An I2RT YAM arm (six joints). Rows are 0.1 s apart.
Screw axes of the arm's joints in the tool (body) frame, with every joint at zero. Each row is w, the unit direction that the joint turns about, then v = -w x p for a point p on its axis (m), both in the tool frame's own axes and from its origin. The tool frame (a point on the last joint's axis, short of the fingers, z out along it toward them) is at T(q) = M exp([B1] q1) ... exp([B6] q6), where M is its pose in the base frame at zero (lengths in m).
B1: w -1 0 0 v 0.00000 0.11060 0.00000
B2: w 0 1 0 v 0.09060 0.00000 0.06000
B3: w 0 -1 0 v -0.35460 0.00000 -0.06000
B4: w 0 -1 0 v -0.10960 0.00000 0.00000
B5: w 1 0 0 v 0.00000 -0.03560 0.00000
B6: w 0 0 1 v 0.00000 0.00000 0.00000
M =
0 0 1 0.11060
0 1 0 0.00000
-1 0 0 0.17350
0 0 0 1
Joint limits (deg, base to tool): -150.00..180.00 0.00..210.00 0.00..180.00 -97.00..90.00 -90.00..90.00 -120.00..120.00
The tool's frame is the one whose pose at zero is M.
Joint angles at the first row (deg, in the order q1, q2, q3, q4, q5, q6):
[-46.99, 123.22, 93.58, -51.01, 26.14, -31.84]
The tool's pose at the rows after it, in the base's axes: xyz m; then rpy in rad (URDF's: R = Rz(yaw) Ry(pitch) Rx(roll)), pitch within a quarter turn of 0, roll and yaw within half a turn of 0:
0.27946 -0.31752 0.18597 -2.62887 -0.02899 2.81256
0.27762 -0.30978 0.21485 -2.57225 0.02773 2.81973
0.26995 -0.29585 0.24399 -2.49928 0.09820 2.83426
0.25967 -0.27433 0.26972 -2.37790 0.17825 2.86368
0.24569 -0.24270 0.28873 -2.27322 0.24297 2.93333
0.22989 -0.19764 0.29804 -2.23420 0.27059 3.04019
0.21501 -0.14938 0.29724 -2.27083 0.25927 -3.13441
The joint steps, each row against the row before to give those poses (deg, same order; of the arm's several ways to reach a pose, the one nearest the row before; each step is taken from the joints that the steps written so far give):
[0.49, -3.26, 0.44, 0.21, 0.37, 0.63]
[0.66, -4.39, -0.49, 0.55, 1.39, -0.15]
[0.74, -6.31, -3.15, 2.61, 1.78, -0.56]
[1.52, -8.05, -6.18, 6.09, 3.90, -1.34]
[2.42, -9.49, -8.25, 6.35, 2.59, -2.69]
[4.46, -10.29, -8.49, 1.78, 0.10, -1.90]
[6.38, -8.64, -6.17, -4.53, -1.31, 0.79]

